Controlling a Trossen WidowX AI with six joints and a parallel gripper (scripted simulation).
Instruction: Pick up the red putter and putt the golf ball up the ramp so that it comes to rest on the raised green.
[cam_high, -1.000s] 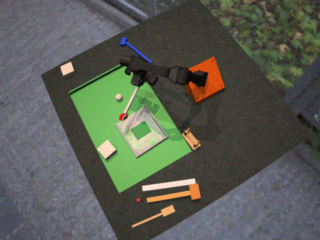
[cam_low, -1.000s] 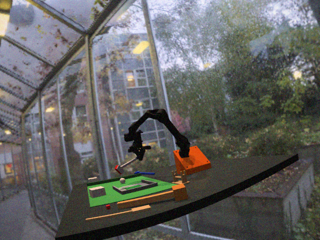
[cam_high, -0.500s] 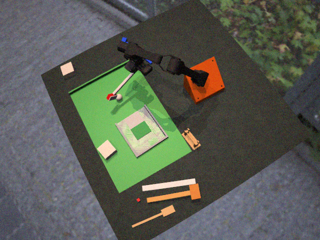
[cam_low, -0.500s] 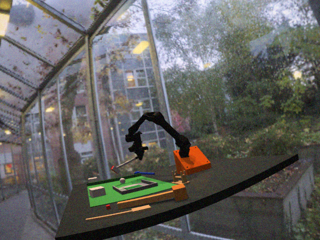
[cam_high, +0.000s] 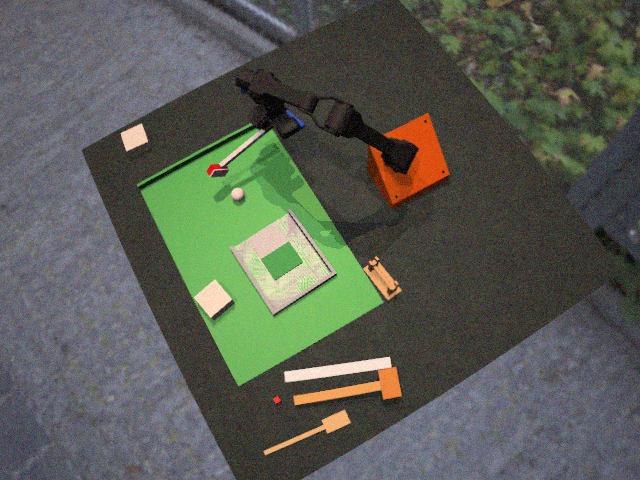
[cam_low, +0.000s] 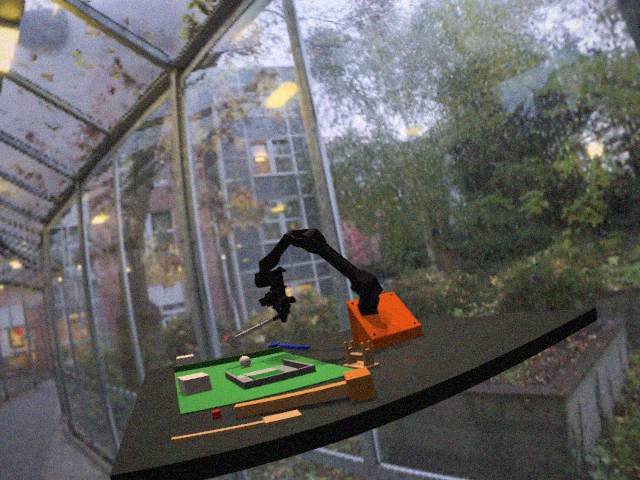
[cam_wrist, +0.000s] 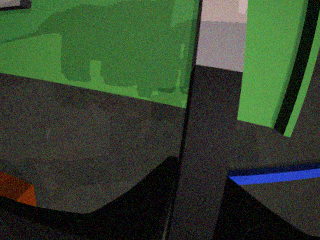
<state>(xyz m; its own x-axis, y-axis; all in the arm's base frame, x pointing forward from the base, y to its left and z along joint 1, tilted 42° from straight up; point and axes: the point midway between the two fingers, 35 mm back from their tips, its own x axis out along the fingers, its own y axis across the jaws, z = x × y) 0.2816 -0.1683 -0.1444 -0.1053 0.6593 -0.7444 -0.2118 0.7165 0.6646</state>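
My gripper tip is now 110 mm short of the red putter and 30 mm to the right of it. The rest, counted from my gripper tip: blue putter 190 mm to the right, 120 mm below, 20 mm behind; white golf ball 190 mm ahead, 110 mm to the left, 110 mm below; wooden stand 530 mm to the left, 120 mm behind, 100 mm below.
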